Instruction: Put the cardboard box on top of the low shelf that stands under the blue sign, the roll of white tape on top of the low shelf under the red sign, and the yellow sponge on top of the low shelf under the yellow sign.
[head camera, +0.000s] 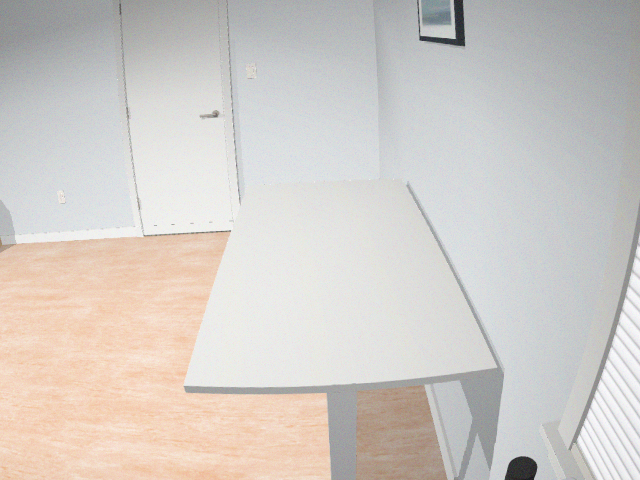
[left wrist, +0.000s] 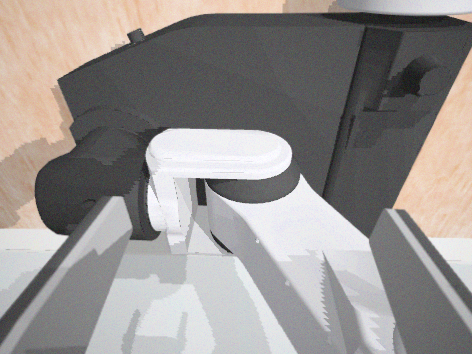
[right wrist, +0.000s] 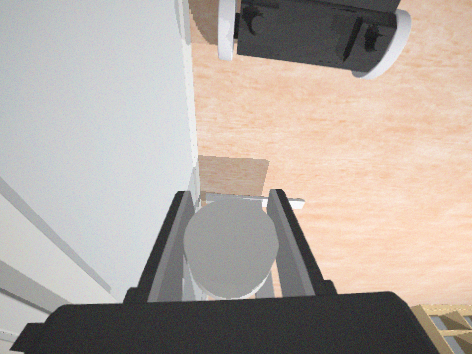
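Pixels of known places: left gripper, fingertip midpoint: (left wrist: 249, 218); right gripper, fingertip midpoint: (right wrist: 230, 200); robot's base, link origin: (right wrist: 296, 37).
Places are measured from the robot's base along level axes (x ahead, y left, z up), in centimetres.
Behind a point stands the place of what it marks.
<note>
My right gripper (right wrist: 230, 200) @(z 77.5, x 13.1, y -21.7 cm) is shut on the roll of white tape (right wrist: 231, 245) @(z 80.7, x 13.0, y -21.5 cm), whose pale round end faces the camera between the fingers in the right wrist view. My left gripper (left wrist: 249, 218) @(z 53.5, x -23.1, y 21.8 cm) is open, with its fingers wide apart in the left wrist view and parts of my own arm and base behind them. Part of a light wooden shelf unit (right wrist: 431, 325) @(z 26.5, x 305.9, y 311.1 cm) shows at the lower right of the right wrist view; no sign shows with it. The cardboard box, the yellow sponge and the coloured signs do not show in these views.
A long white table (head camera: 336, 289) @(z 72.0, x 122.9, y 0.1 cm) runs away from me along the right wall in the head view. A door (head camera: 175, 129) @(z 84.0, x 343.4, y 113.3 cm) stands beyond it at the left. A window blind (head camera: 615, 372) @(z 103.7, x 35.0, y -41.4 cm) is at the right edge. My dark wheeled base (right wrist: 315, 37) @(z 19.1, x 0.6, y 0.8 cm) shows in the right wrist view.
</note>
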